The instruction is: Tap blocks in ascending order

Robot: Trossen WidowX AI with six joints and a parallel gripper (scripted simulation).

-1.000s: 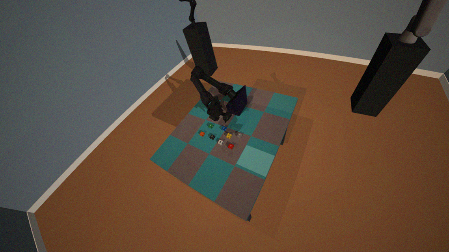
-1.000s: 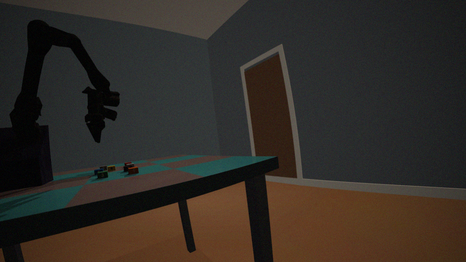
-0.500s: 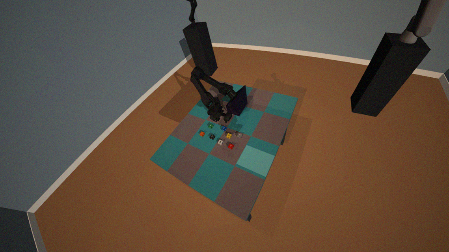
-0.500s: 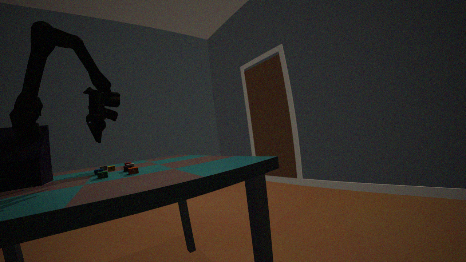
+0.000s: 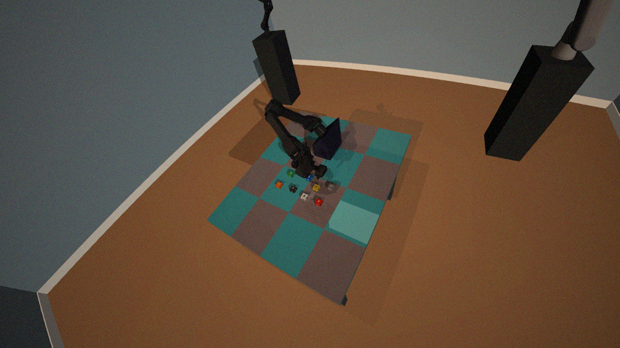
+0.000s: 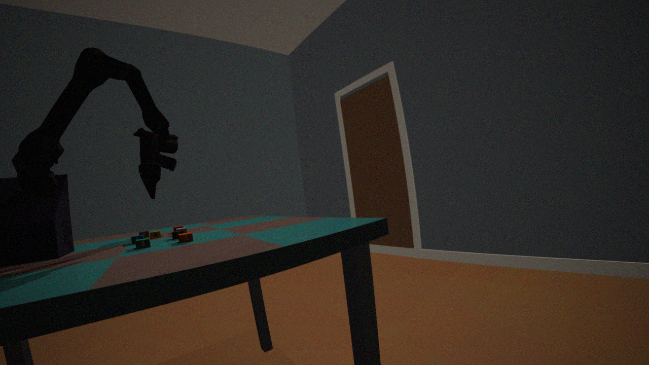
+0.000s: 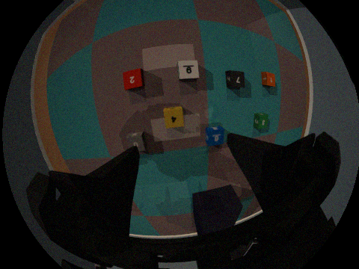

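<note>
The grey block is 12 cm below my gripper tip, 9 cm to the left of it and 4 cm behind it. Also, from my gripper tip: white block 12 cm below, 7 cm ahead, 4 cm to the right; then blue block 12 cm below, 7 cm to the right, 6 cm behind; then yellow block 12 cm below, 1 cm behind.
</note>
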